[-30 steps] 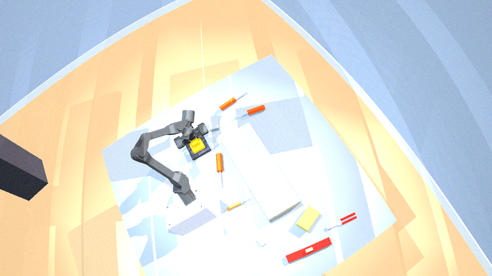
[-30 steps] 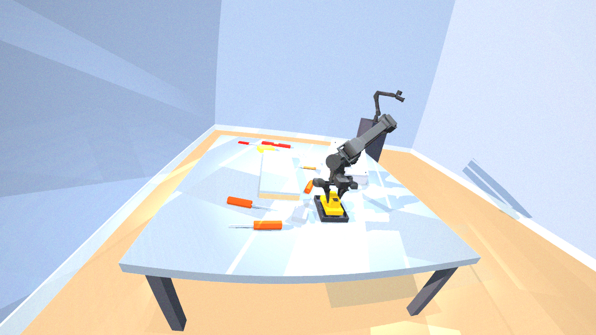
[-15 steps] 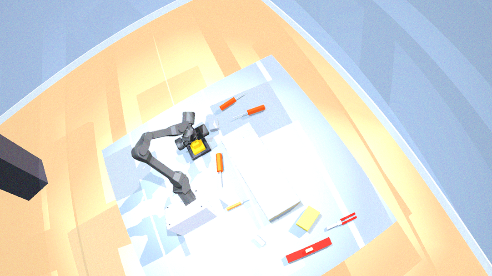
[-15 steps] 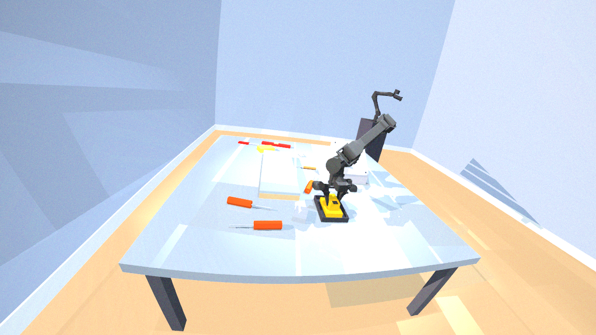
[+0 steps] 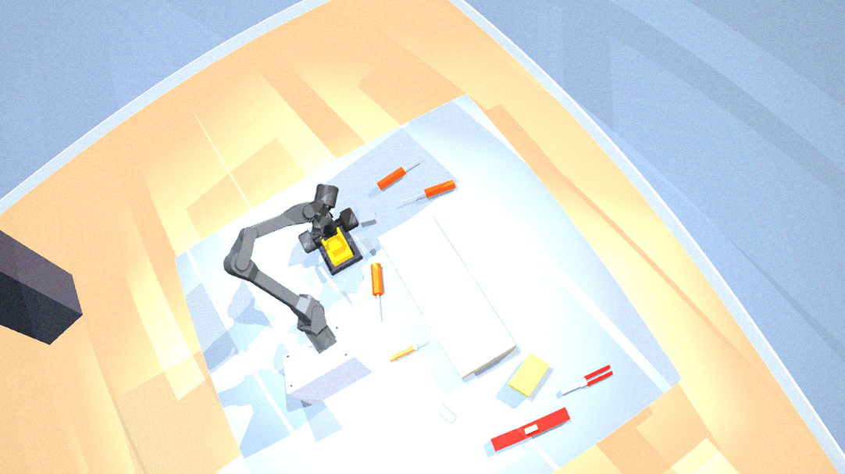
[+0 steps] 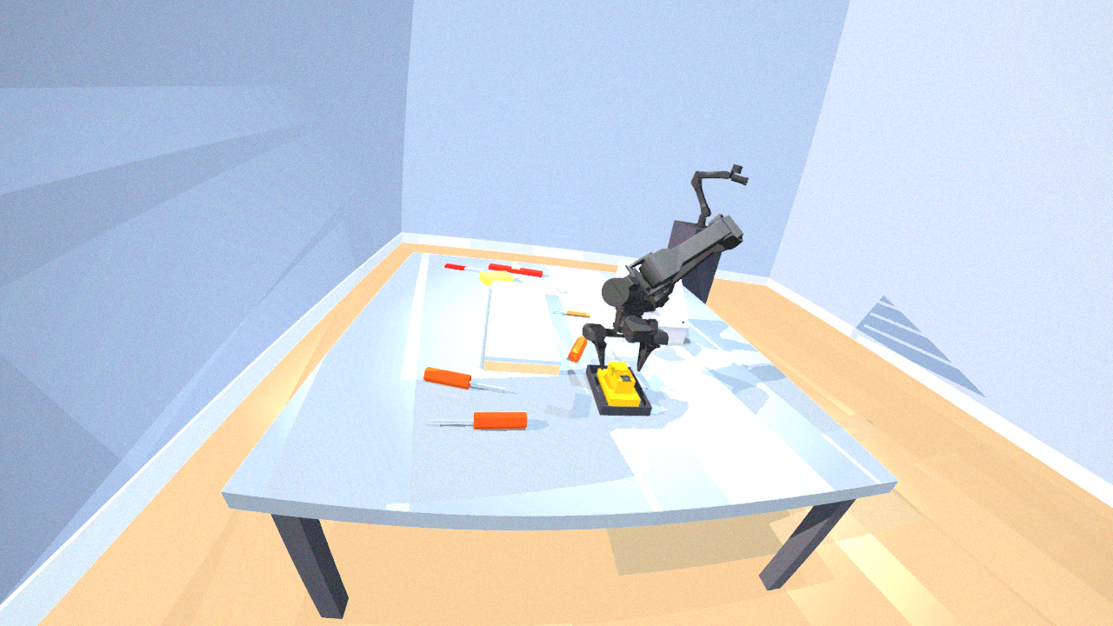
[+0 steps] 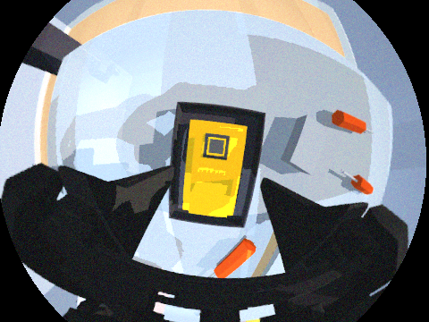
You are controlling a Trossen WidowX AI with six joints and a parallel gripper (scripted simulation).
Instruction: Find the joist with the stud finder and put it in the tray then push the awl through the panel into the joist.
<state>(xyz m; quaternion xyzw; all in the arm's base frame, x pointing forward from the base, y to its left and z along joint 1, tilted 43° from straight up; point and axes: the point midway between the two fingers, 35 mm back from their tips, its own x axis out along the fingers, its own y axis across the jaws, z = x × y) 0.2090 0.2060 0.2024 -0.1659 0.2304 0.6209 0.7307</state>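
Now: the square light 3 cm to the left of my gripper tip. The rest, counted from my gripper tip: stud finder 2 cm below, 1 cm to the left; then dark tray 5 cm below, 1 cm behind; then grey block 14 cm ahead, 5 cm below, 3 cm to the left.
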